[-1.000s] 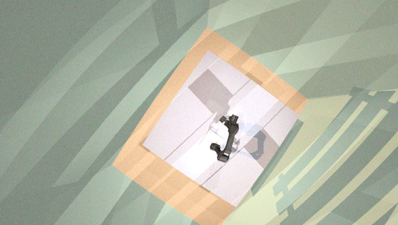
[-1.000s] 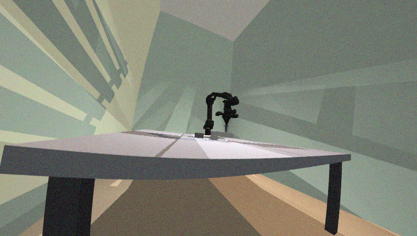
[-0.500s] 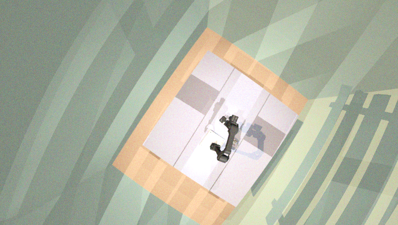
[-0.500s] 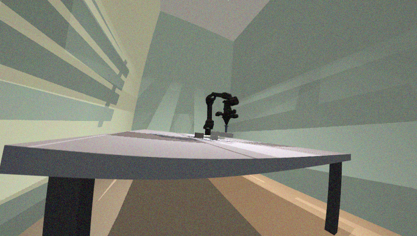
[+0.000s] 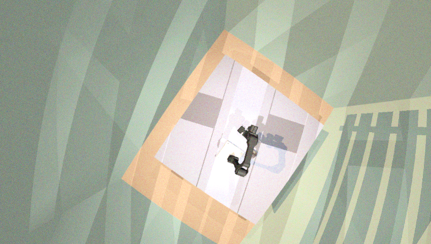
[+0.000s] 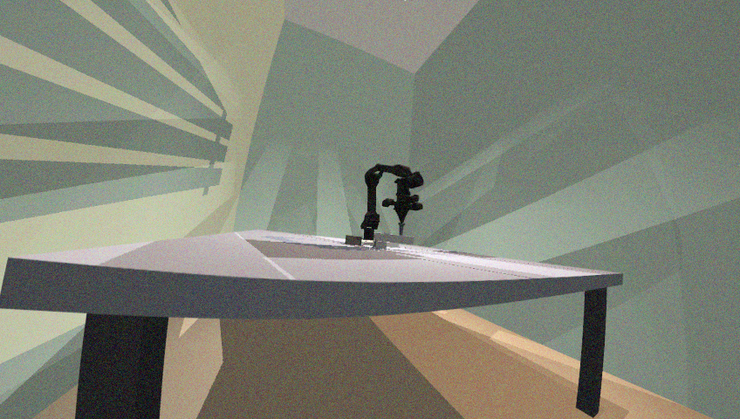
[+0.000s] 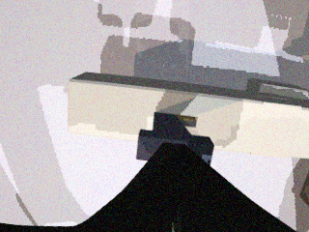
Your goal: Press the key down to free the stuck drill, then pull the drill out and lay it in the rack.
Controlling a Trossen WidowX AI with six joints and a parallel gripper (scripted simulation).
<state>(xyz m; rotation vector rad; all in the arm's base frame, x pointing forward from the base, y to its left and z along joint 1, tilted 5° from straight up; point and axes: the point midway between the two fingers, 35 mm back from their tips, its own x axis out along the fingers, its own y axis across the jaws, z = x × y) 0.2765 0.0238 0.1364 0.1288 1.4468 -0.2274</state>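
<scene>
Now: gripper tip 3 cm above the key. From my gripper tip the other things lie so: dark block 12 cm behind, 18 cm to the right, 10 cm below; drill 2 cm behind, 5 cm to the right, 7 cm below.
</scene>
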